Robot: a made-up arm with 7 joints.
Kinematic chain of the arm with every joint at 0, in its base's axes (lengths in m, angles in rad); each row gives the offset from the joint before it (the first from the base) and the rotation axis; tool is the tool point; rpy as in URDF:
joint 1: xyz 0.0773 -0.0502 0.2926 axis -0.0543 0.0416 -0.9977
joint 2: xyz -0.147 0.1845 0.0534 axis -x
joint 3: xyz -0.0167 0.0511 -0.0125 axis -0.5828 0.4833 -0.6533
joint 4: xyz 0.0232 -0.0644 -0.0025 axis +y
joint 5: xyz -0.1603 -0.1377 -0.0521 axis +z
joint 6: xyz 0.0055 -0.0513 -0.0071 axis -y
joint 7: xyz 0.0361 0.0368 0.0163 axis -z
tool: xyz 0.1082 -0.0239 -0.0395 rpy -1.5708 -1.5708 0
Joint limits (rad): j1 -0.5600..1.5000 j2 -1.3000..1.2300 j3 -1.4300..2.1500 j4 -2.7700..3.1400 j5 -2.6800..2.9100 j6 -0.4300..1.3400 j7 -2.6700..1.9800
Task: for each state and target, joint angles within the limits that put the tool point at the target. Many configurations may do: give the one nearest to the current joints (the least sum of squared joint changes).
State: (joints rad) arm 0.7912 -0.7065 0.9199 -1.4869 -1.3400 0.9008 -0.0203
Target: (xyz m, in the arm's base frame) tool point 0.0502 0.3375 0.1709
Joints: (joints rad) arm 1.4027 -0.8942 0.7558 -1.5133 -1.3567 1.0878 -0.0493
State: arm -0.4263 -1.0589 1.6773 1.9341 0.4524 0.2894 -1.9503
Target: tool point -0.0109 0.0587 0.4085
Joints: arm 0.1361 -1.0419 1.5766 2.1758 0.2846 0.5264 -1.2831
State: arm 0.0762 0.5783 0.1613 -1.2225 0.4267 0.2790 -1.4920
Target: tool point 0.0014 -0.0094 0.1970
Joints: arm 0.0210 0.6042 -0.0644 -1.4518 0.6618 0.1528 -1.7572
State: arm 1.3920 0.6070 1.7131 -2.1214 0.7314 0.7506 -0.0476
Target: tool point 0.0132 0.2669 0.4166
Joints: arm 0.7611 0.4687 1.4816 -2.2255 0.7930 0.8745 -0.1323
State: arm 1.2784 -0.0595 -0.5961 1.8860 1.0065 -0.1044 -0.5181
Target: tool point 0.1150 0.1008 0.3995
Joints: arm 1.3069 -0.4378 -0.9653 2.2942 1.0538 -0.1648 -0.7190
